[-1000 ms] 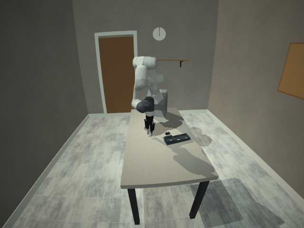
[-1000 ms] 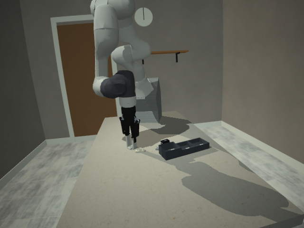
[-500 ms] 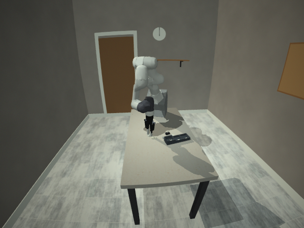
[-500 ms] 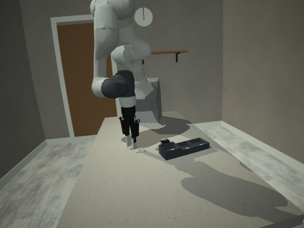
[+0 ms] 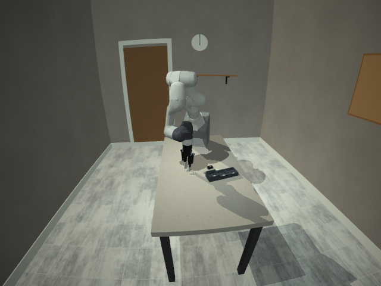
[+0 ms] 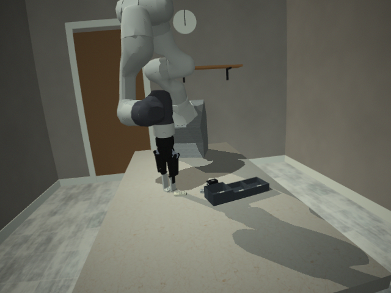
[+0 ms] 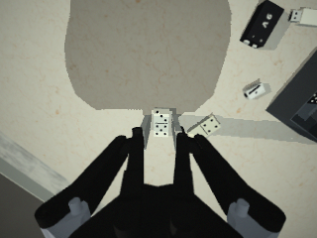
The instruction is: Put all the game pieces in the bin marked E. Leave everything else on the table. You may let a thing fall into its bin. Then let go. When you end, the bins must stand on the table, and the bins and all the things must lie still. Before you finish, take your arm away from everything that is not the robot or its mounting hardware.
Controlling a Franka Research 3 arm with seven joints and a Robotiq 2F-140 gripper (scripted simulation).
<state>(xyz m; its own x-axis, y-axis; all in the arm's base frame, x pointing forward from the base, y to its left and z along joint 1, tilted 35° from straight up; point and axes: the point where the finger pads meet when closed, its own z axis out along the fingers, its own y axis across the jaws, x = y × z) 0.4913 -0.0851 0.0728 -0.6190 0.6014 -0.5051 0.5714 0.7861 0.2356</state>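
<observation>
Now: the black die 12 cm ahead of my hand, 19 cm to the left of it and 2 cm below it. The rest, counted from my hand: dark three-part bin: 11 cm ahead, 27 cm to the left, 1 cm below; black box: 1 cm behind, 18 cm to the left, 3 cm below; white usb stick: 2 cm ahead, 24 cm to the left, 3 cm below.
</observation>
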